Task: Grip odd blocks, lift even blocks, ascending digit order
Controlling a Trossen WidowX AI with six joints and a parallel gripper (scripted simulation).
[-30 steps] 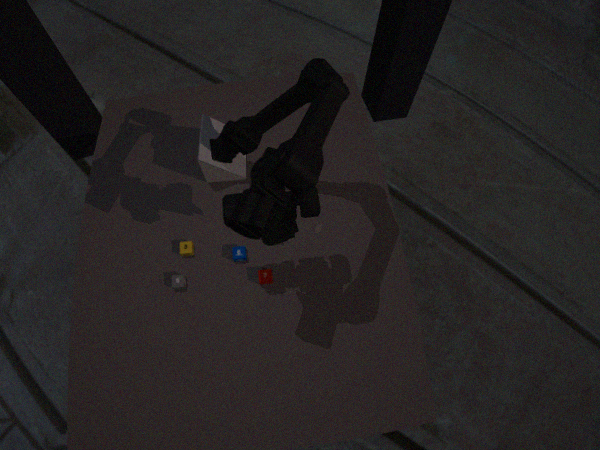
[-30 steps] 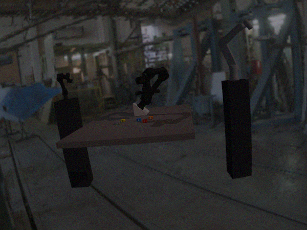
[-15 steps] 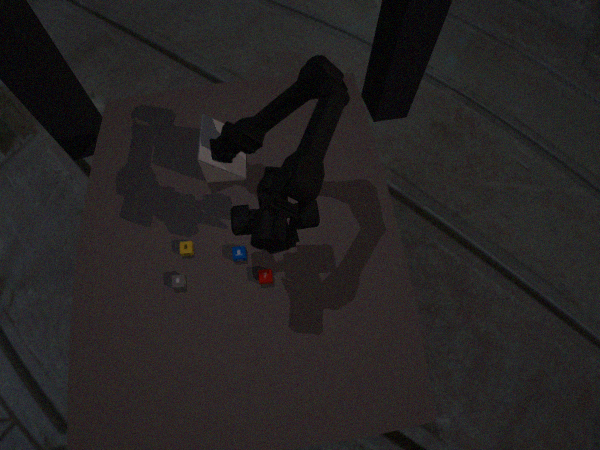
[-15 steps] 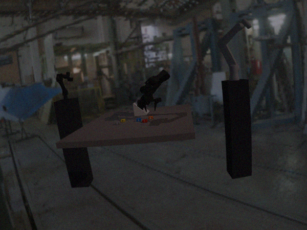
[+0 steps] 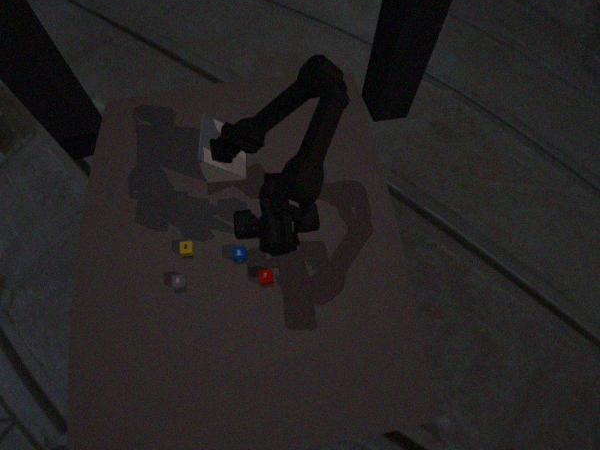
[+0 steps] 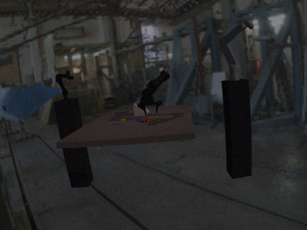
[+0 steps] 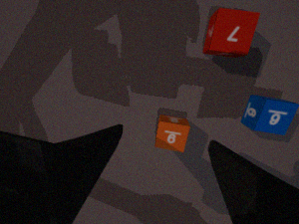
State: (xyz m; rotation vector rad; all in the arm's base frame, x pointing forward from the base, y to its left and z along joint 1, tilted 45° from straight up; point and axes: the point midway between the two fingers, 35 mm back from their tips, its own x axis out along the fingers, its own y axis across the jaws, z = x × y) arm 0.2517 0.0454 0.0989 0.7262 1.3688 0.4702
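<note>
The orange block is 1 cm behind my gripper tip, 1 cm to the right of it and 3 cm below it. Round my gripper tip: red block 9 cm ahead, 5 cm to the right, 3 cm below; blue block 2 cm ahead, 10 cm to the right, 3 cm below; yellow block 2 cm behind, 24 cm to the right, 3 cm below.
</note>
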